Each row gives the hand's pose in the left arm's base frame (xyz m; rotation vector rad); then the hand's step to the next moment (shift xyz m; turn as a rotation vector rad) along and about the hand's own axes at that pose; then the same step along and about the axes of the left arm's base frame.
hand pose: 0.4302 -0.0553 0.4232 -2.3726 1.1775 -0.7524
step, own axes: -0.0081 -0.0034 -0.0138 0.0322 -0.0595 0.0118
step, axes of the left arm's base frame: -0.0105 0.0071 0.0103 0.0596 0.0091 0.0330
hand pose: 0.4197 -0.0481 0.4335 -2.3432 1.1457 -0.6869
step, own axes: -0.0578 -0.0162 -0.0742 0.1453 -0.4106 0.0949
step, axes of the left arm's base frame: -0.0660 0.0435 0.0534 0.3781 0.1277 0.1985
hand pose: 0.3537 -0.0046 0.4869 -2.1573 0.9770 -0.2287
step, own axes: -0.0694 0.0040 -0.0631 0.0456 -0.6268 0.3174
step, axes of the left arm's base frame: -0.0778 0.0122 0.0511 0.5299 0.4161 0.2046
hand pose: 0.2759 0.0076 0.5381 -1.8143 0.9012 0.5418
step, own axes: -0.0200 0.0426 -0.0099 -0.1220 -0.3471 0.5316
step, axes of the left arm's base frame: -0.0461 -0.0119 -0.0066 0.2145 0.6053 0.0744
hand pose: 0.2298 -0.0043 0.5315 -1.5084 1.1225 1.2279
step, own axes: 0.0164 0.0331 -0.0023 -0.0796 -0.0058 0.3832
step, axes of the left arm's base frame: -0.0299 -0.0114 -0.0185 -0.0821 0.3818 0.0258
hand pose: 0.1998 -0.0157 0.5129 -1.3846 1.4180 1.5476
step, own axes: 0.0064 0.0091 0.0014 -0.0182 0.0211 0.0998
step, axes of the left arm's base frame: -0.0105 -0.0021 -0.0034 -0.0429 0.0936 0.0112
